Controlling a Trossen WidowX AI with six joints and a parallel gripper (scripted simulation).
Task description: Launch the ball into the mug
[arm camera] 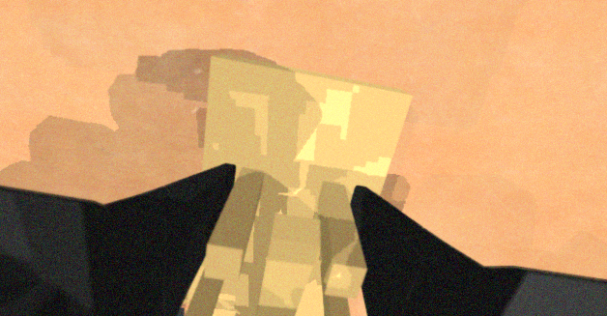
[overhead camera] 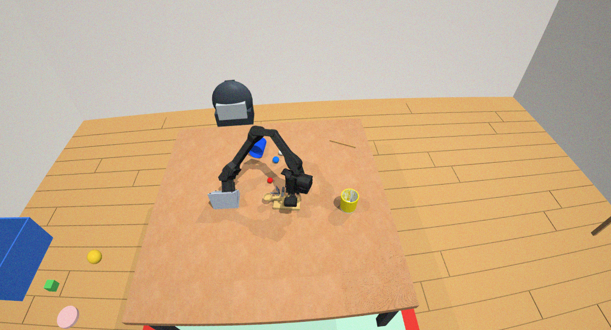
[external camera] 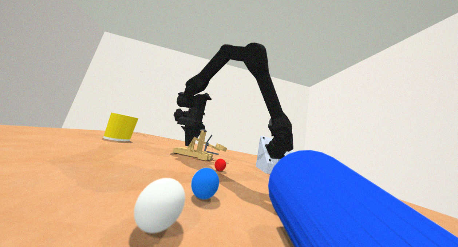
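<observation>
Now: gripper tip 18 cm to the right of the red ball, 10 cm past it and 2 cm above it. From my gripper tip the other things lie so: blue ball (33 cm to the left, 5 cm behind, 1 cm below); wooden catapult (6 cm behind, 4 cm to the left, 2 cm above); yellow mug (28 cm ahead, 8 cm to the right).
</observation>
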